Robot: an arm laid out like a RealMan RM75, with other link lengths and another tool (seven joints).
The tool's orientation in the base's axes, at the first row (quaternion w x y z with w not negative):
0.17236 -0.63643 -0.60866 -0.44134
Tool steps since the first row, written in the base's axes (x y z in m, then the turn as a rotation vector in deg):
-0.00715 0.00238 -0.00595 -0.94 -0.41 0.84
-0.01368 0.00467 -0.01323 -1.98 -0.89 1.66
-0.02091 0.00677 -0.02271 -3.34 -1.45 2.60
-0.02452 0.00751 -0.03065 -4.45 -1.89 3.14
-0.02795 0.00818 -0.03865 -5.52 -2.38 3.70
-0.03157 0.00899 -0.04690 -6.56 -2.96 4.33
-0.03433 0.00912 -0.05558 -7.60 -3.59 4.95
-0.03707 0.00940 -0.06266 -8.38 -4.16 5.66
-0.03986 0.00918 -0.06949 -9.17 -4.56 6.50
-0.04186 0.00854 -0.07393 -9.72 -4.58 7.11
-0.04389 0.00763 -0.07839 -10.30 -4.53 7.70
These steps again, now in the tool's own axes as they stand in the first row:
-0.00218 -0.00899 0.00256 0.52 -0.52 -1.10
-0.00552 -0.01782 0.00601 0.99 -1.13 -2.28
-0.01058 -0.02795 0.01028 1.54 -1.98 -3.71
-0.01577 -0.03397 0.01394 1.83 -2.75 -4.73
-0.02108 -0.03982 0.01765 2.09 -3.47 -5.78
-0.02647 -0.04596 0.02153 2.35 -4.11 -6.93
-0.03273 -0.05131 0.02544 2.58 -4.75 -8.12
-0.03766 -0.05615 0.02859 2.87 -5.14 -9.22
-0.04270 -0.06087 0.03121 3.37 -5.52 -10.26
-0.04626 -0.06400 0.03247 3.90 -5.83 -10.80
-0.05001 -0.06712 0.03352 4.46 -6.19 -11.30

